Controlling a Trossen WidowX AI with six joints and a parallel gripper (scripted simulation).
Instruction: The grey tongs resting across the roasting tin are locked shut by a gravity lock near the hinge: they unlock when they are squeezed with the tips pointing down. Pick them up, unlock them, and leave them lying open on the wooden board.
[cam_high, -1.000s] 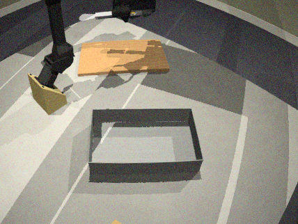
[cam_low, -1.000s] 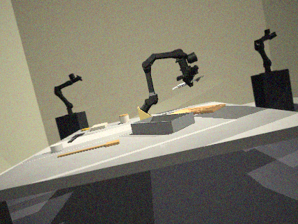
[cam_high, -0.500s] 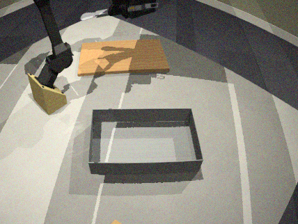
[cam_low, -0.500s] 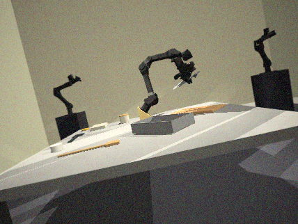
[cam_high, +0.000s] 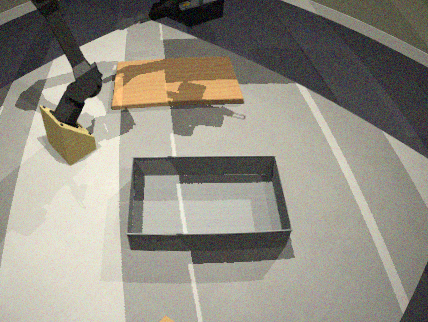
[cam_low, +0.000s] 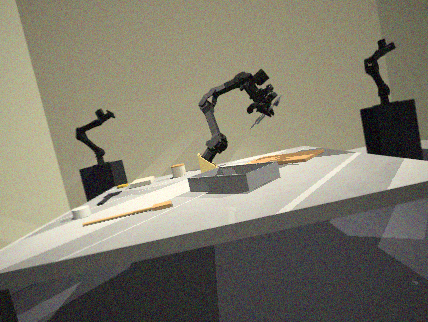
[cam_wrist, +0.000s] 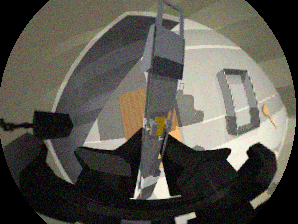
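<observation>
Now: gripper tip 20 mm short of the yellow lock and 40 mm below it. From my gripper tip the other things lie so: wooden board (40 mm behind, 10 mm to the left, 230 mm below); cup (240 mm behind, 580 mm to the right, 200 mm below); grey roasting tin (360 mm ahead, 250 mm to the right, 200 mm below).
</observation>
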